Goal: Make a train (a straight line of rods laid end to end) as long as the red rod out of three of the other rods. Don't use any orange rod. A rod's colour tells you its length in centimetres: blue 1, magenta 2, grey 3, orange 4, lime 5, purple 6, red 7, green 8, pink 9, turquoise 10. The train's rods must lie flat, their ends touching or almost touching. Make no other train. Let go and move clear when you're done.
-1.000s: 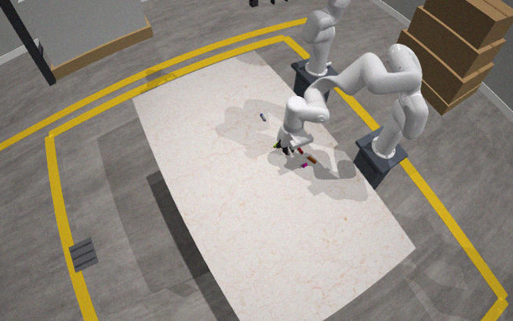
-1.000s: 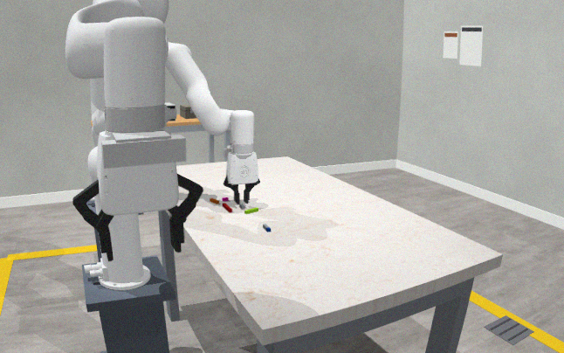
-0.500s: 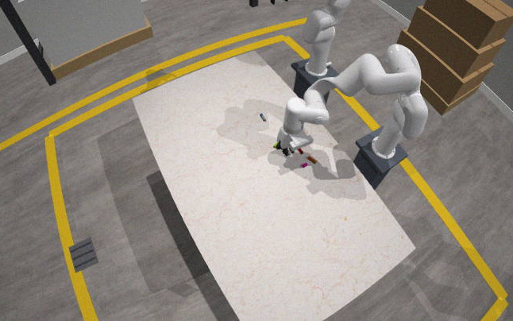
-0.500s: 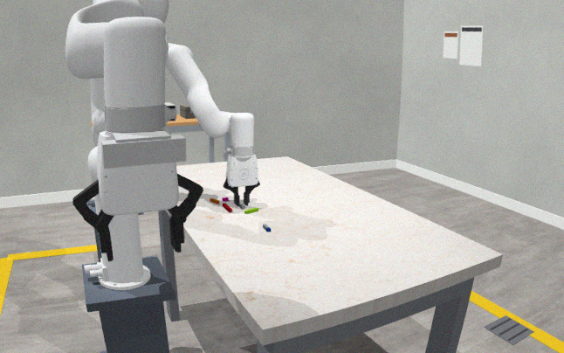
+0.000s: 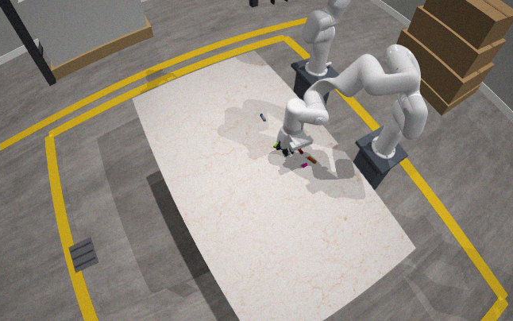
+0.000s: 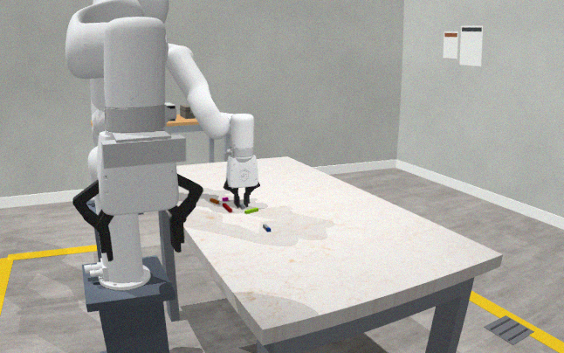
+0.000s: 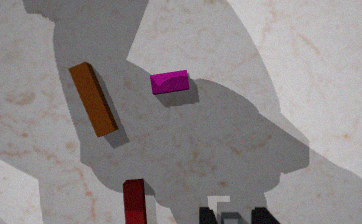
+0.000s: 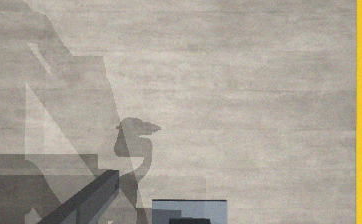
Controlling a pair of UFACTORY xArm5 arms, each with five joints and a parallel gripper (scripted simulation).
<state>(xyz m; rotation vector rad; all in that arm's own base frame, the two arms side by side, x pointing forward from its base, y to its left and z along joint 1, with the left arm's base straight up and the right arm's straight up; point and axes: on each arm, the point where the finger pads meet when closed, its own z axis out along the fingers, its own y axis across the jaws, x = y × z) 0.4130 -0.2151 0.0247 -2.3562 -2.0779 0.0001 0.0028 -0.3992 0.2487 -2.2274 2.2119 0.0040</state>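
Right now the red rod is 5 cm behind my left hand and 2 cm below it. From my left hand the other things lie so: lime rod (1 cm ahead, 6 cm to the right, 2 cm below); orange rod (7 cm behind, 8 cm to the left, 2 cm below); magenta rod (3 cm behind, 9 cm to the left, 2 cm below).
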